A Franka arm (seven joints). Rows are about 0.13 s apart.
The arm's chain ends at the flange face. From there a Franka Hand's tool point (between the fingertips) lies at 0.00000 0.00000 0.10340 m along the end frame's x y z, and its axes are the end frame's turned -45 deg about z.
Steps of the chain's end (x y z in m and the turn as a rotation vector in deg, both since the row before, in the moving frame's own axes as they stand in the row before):
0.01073 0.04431 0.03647 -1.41 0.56 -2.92
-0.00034 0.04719 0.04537 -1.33 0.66 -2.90
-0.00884 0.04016 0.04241 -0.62 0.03 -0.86
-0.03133 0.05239 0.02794 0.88 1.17 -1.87
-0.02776 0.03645 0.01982 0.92 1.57 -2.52
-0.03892 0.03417 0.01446 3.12 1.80 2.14
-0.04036 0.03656 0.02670 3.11 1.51 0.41
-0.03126 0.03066 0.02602 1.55 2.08 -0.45
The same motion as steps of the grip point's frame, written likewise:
-0.02476 0.04146 0.03643 -1.39 -0.60 -2.92
-0.03440 0.03569 0.04534 -1.41 -0.47 -2.90
-0.03539 0.02298 0.04240 -0.46 -0.42 -0.86
-0.05658 0.01522 0.02791 -0.21 1.45 -1.87
-0.04221 0.00690 0.01977 -0.46 1.76 -2.52
-0.04538 -0.00492 0.01426 0.93 3.48 2.14
-0.04849 -0.00471 0.02651 1.13 3.27 0.41
-0.03915 0.00023 0.02591 -0.37 2.57 -0.45

